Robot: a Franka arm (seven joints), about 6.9 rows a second.
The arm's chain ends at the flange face. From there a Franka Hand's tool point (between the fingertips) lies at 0.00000 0.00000 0.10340 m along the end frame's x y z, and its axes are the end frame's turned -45 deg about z.
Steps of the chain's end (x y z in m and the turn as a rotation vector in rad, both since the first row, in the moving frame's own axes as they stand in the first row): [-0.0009 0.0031 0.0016 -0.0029 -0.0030 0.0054]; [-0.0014 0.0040 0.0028 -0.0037 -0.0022 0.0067]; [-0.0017 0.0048 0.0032 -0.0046 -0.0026 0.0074]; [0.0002 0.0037 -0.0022 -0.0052 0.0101 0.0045]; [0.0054 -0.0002 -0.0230 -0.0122 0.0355 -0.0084]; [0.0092 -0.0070 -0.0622 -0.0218 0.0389 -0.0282]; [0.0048 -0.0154 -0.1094 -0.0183 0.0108 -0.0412]
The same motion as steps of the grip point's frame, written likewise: [-0.0033 0.0015 0.0016 0.0001 -0.0042 0.0054]; [-0.0043 0.0019 0.0028 -0.0011 -0.0042 0.0067]; [-0.0051 0.0023 0.0032 -0.0014 -0.0051 0.0074]; [-0.0021 0.0039 -0.0022 -0.0108 0.0035 0.0045]; [0.0057 0.0072 -0.0231 -0.0337 0.0165 -0.0084]; [0.0128 0.0060 -0.0623 -0.0429 0.0121 -0.0282]; [0.0138 -0.0054 -0.1094 -0.0206 -0.0053 -0.0412]
